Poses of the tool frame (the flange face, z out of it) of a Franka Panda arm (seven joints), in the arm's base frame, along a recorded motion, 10 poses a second.
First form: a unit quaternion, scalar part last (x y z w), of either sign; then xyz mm.
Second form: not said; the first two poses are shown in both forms.
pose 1, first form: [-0.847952, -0.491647, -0.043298, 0.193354, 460.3, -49.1, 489.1]
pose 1, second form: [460.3, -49.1, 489.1, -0.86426, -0.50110, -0.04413, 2.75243]
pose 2, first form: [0.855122, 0.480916, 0.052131, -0.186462, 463.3, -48.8, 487.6]
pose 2, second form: [463.3, -48.8, 487.6, -0.87039, -0.48950, -0.05306, 2.76647]
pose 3, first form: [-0.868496, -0.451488, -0.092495, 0.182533, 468.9, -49.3, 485.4]
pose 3, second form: [468.9, -49.3, 485.4, -0.88334, -0.45920, -0.09408, 2.77447]
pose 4, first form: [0.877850, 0.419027, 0.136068, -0.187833, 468.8, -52.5, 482.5]
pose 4, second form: [468.8, -52.5, 482.5, -0.89376, -0.42662, -0.13853, 2.76368]
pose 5, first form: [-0.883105, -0.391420, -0.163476, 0.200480, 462.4, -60.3, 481.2]
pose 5, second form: [462.4, -60.3, 481.2, -0.90141, -0.39953, -0.16686, 2.73790]
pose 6, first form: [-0.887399, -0.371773, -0.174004, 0.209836, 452.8, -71.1, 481.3]
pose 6, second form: [452.8, -71.1, 481.3, -0.90761, -0.38024, -0.17797, 2.71878]
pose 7, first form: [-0.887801, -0.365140, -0.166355, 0.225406, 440.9, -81.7, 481.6]
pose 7, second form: [440.9, -81.7, 481.6, -0.91125, -0.37479, -0.17075, 2.68687]
